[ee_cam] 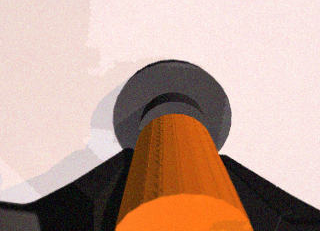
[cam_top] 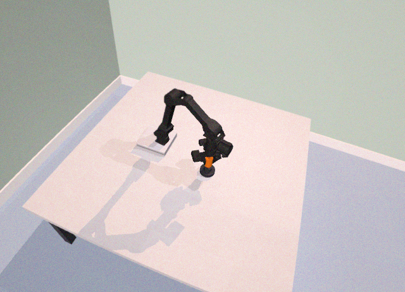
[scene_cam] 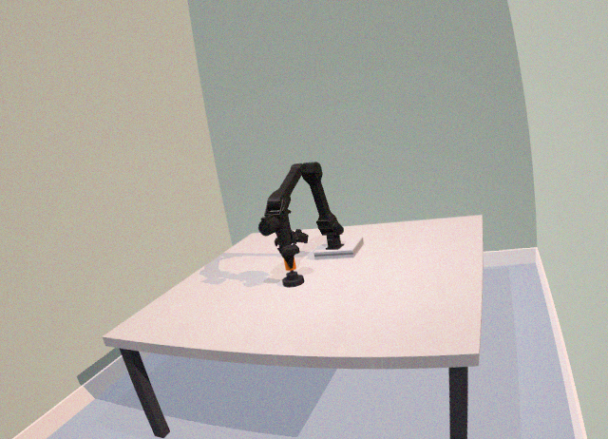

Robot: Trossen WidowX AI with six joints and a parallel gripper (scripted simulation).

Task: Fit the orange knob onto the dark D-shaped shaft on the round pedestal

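Right now the orange knob is 2 cm above my gripper tip. The rest, counted from my gripper tip: round pedestal 4 cm below.
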